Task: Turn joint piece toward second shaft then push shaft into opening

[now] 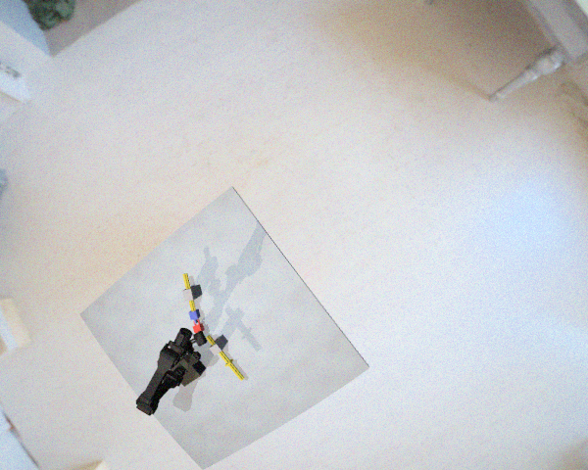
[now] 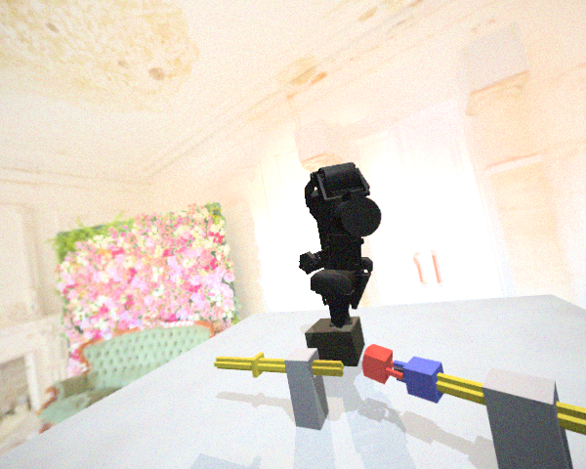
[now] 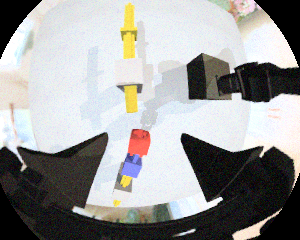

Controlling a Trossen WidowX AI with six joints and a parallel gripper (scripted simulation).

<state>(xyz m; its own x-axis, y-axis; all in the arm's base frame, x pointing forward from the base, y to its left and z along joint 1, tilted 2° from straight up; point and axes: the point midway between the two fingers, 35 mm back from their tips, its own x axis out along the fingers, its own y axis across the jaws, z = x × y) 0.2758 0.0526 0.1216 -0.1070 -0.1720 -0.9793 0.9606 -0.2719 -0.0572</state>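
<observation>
Now: gripper tip 8 cm above the red square joint piece, 4 cm to the right of it and 2 cm short of it.
</observation>
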